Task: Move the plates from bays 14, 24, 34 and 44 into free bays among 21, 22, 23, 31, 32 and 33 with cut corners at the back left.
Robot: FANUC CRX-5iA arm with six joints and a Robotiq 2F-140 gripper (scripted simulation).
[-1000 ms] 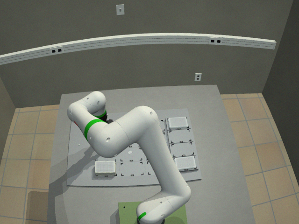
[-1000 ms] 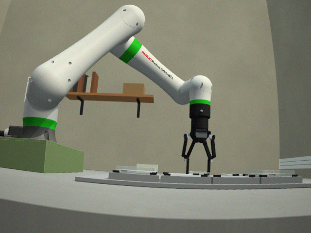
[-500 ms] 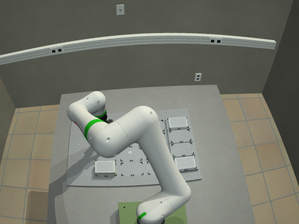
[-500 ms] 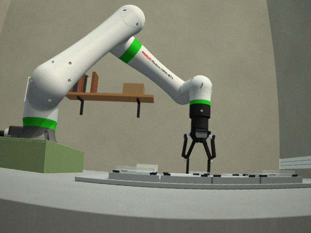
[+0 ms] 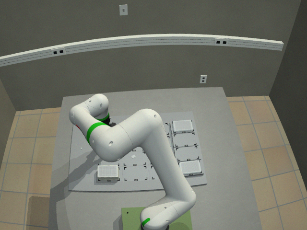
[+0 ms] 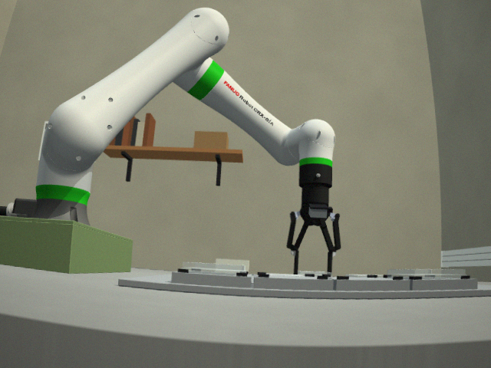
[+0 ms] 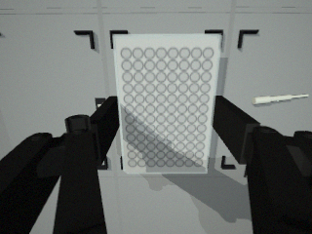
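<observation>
My gripper is now 2 cm above the sealed 96-well plate. Round my hand: thin white stick 11 cm behind, 3 cm below, 1 cm to the left; then sealed deep-well block 21 cm behind, 3 cm to the left, 1 cm below; then white scrap 14 cm to the right, 11 cm behind, 3 cm below.
</observation>
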